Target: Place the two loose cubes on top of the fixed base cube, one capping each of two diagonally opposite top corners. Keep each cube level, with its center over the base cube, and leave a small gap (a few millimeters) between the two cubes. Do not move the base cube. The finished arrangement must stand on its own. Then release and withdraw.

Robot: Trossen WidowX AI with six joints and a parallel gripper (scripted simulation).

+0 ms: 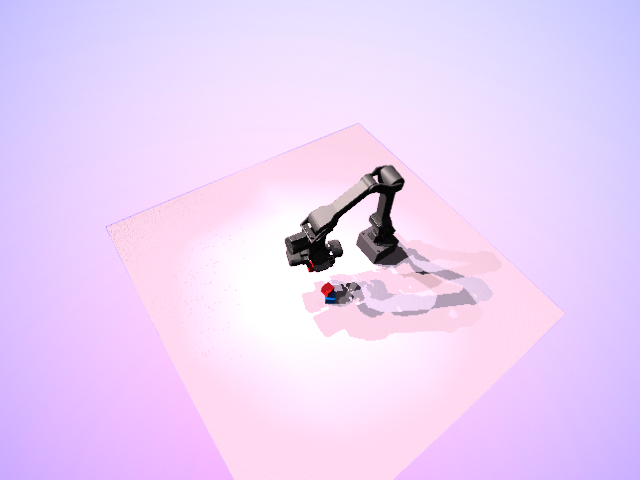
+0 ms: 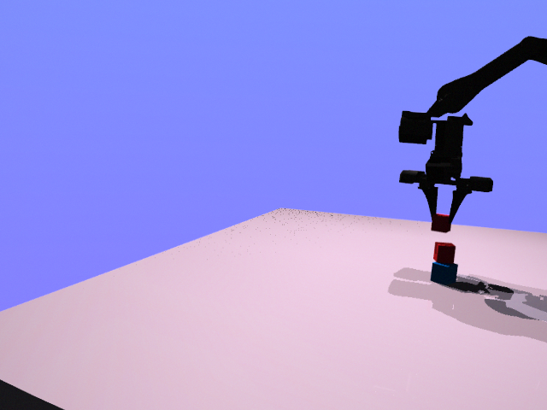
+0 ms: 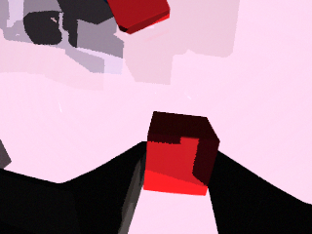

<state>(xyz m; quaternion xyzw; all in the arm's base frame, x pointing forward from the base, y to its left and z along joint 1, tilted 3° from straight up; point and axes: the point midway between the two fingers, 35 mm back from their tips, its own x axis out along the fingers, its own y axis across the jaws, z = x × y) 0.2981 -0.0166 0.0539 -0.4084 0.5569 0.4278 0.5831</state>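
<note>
Right now the blue base cube is 10 mm behind my gripper tip, 110 mm to the left of it and 80 mm below it.
</note>
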